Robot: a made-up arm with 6 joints. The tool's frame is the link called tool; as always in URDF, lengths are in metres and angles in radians. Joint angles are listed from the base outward. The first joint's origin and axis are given. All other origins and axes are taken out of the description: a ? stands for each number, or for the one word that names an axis. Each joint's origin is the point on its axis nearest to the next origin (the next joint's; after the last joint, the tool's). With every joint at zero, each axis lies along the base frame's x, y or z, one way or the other. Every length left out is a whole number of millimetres.
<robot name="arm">
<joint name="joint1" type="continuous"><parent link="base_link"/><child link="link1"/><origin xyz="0.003 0.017 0.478" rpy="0 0 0"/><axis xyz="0 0 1"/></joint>
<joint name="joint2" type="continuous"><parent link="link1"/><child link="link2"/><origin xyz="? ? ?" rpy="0 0 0"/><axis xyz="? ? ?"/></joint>
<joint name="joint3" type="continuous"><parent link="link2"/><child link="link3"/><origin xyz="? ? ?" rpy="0 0 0"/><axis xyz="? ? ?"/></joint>
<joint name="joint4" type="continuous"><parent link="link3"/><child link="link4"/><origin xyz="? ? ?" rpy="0 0 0"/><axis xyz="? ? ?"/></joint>
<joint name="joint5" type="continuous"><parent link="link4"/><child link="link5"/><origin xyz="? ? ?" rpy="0 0 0"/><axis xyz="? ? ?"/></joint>
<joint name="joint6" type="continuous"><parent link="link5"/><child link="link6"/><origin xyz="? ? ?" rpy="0 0 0"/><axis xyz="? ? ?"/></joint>
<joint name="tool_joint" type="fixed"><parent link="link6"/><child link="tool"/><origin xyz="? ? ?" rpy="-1.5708 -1.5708 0"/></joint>
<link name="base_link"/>
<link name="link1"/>
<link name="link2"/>
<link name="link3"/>
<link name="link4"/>
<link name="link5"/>
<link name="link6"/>
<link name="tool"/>
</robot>
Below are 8 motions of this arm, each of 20 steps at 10 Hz.
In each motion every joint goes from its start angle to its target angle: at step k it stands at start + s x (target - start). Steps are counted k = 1, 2, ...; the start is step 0. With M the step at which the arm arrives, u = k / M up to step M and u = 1 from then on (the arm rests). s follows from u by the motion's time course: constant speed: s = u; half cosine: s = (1 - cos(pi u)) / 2; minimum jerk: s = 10 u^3 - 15 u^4 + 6 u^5.
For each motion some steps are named. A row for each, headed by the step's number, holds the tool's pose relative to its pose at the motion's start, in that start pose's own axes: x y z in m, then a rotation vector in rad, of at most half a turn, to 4 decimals.
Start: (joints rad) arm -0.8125 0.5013 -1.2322 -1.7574 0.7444 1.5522
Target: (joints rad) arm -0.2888 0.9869 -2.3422 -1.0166 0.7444 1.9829
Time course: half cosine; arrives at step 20
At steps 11, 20:
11: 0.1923 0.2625 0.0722 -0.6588 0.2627 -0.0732
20: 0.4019 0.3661 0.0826 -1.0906 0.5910 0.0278

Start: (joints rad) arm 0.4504 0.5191 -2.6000 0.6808 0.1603 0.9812
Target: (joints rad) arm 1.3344 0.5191 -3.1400 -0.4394 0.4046 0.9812
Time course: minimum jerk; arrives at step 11
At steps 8, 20:
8: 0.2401 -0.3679 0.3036 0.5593 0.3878 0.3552
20: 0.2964 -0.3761 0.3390 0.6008 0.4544 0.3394

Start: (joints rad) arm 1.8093 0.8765 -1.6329 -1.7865 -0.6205 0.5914
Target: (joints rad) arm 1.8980 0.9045 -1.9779 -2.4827 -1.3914 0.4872
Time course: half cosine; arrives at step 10
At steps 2, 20:
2: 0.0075 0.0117 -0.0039 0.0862 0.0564 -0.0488
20: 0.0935 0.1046 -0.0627 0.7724 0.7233 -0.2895

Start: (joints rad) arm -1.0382 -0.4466 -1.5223 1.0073 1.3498 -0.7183
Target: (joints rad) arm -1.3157 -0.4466 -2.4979 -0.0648 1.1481 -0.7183
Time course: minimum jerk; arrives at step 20
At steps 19, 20:
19: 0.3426 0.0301 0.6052 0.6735 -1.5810 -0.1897
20: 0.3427 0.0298 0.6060 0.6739 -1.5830 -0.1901

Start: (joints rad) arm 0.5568 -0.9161 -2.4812 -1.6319 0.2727 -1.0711
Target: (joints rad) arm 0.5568 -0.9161 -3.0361 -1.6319 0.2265 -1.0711
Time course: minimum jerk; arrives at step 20
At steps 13, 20:
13: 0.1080 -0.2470 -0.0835 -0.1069 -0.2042 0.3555
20: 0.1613 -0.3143 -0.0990 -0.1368 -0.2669 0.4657

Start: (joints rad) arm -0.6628 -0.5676 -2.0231 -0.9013 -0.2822 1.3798
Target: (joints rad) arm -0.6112 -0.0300 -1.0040 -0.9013 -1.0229 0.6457
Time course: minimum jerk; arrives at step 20
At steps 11, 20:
11: 0.1332 -0.5451 -0.2413 0.0539 0.1293 0.6301
20: 0.4501 -0.7737 -0.2753 -0.0690 0.2616 0.9302

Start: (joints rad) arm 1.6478 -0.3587 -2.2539 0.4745 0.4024 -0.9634
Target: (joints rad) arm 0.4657 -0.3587 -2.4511 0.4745 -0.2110 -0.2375
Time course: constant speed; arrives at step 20
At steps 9, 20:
9: 0.0908 0.0665 -0.0419 0.0918 -0.5356 -0.1049
20: 0.1521 0.1593 0.0315 0.4107 -0.8743 -0.4702

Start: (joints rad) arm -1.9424 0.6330 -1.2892 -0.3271 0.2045 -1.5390
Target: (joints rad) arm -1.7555 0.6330 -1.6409 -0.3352 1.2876 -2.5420
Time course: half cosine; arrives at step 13
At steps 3, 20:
3: 0.0093 0.0064 -0.0238 0.1446 0.0898 0.0027
20: 0.1233 0.0606 -0.1678 1.0709 0.6988 -0.2606

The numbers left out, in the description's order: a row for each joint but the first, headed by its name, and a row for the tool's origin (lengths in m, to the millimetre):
joint2: xyz -0.004 -0.007 0, axis 0 1 0
joint3: xyz 0.036 0 0.226, axis 0 1 0
joint4: xyz 0.129 0 -0.616, axis 0 0 -1
joint5: xyz 0.029 -0.035 0, axis 0 1 0
joint6: xyz 0.065 0 -0.024, axis 0 0 -1
tool: xyz 0.019 0.012 0

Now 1 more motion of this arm.
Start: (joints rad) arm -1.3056 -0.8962 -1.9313 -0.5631 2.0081 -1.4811
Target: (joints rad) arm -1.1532 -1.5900 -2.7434 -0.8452 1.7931 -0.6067
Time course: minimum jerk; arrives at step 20
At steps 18, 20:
18: 0.0067 -0.5084 0.9351 -1.7268 -1.0901 -0.9682
20: 0.0006 -0.5097 0.9435 -1.7416 -1.0955 -0.9819

